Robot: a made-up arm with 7 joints.
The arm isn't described. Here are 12 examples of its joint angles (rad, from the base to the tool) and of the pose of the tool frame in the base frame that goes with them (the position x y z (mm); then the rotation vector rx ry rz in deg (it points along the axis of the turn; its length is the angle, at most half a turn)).
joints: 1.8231 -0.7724 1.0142 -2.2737 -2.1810 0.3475 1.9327
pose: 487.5 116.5 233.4 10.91 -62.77 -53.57
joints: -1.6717 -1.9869 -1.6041 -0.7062 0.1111 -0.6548 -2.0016
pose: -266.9 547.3 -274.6 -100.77 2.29 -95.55
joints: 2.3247 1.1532 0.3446 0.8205 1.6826 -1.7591 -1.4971
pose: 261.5 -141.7 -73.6 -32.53 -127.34 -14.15
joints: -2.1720 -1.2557 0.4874 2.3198 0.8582 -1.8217 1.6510
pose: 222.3 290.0 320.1 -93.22 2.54 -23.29
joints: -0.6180 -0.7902 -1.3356 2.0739 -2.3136 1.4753 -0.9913
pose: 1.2 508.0 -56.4 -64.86 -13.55 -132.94
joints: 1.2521 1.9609 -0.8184 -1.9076 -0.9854 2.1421 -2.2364
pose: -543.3 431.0 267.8 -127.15 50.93 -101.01
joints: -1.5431 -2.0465 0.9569 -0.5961 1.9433 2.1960 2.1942
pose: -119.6 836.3 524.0 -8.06 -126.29 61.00
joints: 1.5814 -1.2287 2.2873 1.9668 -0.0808 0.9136 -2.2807
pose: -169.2 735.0 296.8 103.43 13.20 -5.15
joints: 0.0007 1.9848 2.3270 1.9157 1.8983 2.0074 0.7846
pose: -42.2 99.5 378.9 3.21 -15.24 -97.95
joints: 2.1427 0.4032 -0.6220 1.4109 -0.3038 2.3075 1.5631
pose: 401.4 617.6 139.7 -113.57 -58.37 46.47
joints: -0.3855 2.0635 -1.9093 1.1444 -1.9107 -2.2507 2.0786
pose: -388.0 298.2 509.2 -98.13 88.17 -110.16
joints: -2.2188 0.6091 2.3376 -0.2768 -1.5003 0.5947 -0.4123
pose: -81.8 327.7 427.4 -18.07 33.00 75.91
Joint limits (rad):
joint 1: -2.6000..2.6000
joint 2: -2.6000..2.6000
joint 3: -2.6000..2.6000
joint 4: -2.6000..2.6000
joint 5: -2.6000..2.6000
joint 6: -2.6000..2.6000
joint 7: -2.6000..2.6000
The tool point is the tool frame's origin. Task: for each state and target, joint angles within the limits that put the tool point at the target. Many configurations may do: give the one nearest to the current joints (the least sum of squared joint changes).
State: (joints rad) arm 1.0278 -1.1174 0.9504 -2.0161 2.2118 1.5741 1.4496
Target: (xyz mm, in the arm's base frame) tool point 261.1 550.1 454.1
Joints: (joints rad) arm 1.0875 -1.6971 1.0357 -2.0170 2.2104 1.5944 1.1042
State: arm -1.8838 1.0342 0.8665 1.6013 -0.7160 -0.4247 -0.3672
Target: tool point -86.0 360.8 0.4
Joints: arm -2.0518 1.3263 0.7673 2.2255 -0.7659 -0.4774 -0.2726
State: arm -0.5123 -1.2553 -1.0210 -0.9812 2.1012 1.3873 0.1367
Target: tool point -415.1 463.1 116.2
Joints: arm -1.0139 -1.4419 -1.2293 -1.0184 2.1282 1.3422 0.0666
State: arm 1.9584 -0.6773 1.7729 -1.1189 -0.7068 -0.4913 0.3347
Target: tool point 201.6 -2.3 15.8
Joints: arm 1.6398 -0.5882 1.9193 -1.6912 -0.6739 -0.5087 0.9077
